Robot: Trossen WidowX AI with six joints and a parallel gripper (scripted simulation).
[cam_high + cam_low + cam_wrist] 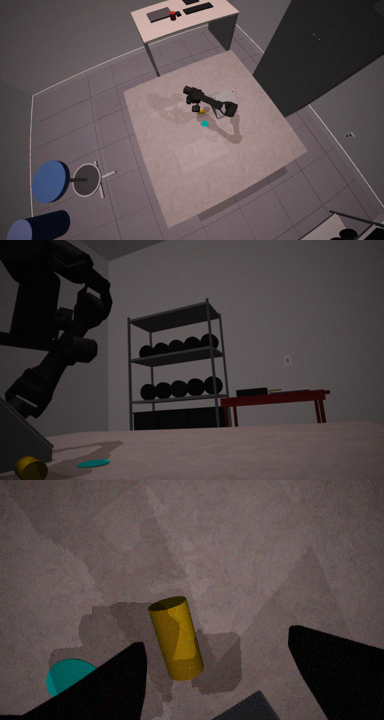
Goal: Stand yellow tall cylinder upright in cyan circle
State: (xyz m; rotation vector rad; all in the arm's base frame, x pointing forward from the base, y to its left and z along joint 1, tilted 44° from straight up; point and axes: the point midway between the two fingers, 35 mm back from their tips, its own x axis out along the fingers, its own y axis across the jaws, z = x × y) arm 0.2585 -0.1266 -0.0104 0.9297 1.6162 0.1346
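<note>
Now: gripper tip 3 cm past the yellow cylinder, 3 cm to the right of it and 10 cm above it. Also, from my gripper tip: cyan circle 2 cm behind, 15 cm to the left, 12 cm below.
</note>
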